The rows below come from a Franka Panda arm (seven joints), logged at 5 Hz.
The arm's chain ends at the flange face. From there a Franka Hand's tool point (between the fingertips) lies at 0.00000 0.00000 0.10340 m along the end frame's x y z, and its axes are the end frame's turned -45 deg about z.
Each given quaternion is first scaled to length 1.
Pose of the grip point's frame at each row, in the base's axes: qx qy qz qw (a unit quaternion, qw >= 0); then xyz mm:
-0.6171 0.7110 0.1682 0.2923 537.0 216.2 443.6
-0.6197 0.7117 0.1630 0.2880 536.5 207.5 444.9
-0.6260 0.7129 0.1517 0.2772 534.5 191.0 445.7
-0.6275 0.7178 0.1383 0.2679 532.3 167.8 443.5
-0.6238 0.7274 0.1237 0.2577 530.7 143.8 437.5
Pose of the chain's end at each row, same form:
-0.2980 0.8930 0.2672 0.2057 515.5 154.2 523.5
-0.3002 0.8946 0.2608 0.2037 515.0 146.6 525.7
-0.3055 0.8982 0.2462 0.1981 513.3 132.7 528.4
-0.3051 0.9033 0.2303 0.1946 510.5 112.5 528.1
-0.2980 0.9108 0.2129 0.1908 507.9 91.9 524.0

